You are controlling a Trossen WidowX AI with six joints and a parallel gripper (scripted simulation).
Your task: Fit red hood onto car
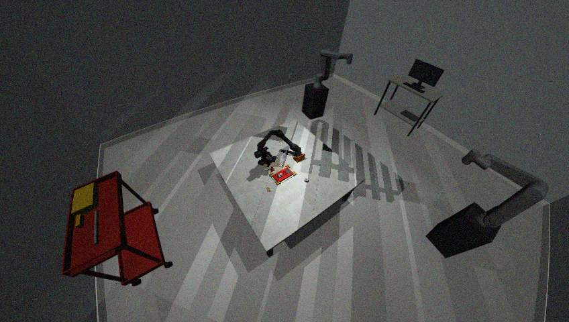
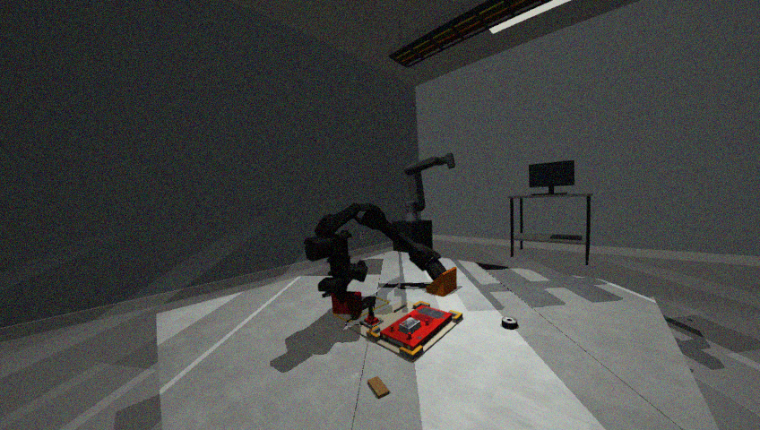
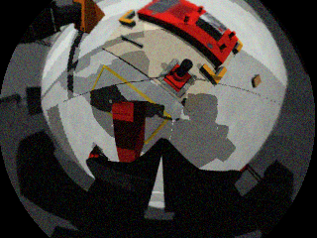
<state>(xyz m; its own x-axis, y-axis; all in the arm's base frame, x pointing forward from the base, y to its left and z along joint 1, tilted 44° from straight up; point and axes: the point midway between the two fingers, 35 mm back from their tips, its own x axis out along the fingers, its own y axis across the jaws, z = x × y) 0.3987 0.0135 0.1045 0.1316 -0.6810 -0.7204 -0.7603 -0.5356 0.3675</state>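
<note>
Now: gripper tip 3 cm past the red hood, 3 cm to the left of it and 2 cm above it. From my gripper tip the other things lie so: small wooden block (9 cm ahead, 29 cm to the left, 5 cm below); grey engine block (9 cm behind, 21 cm to the left, 3 cm below).
</note>
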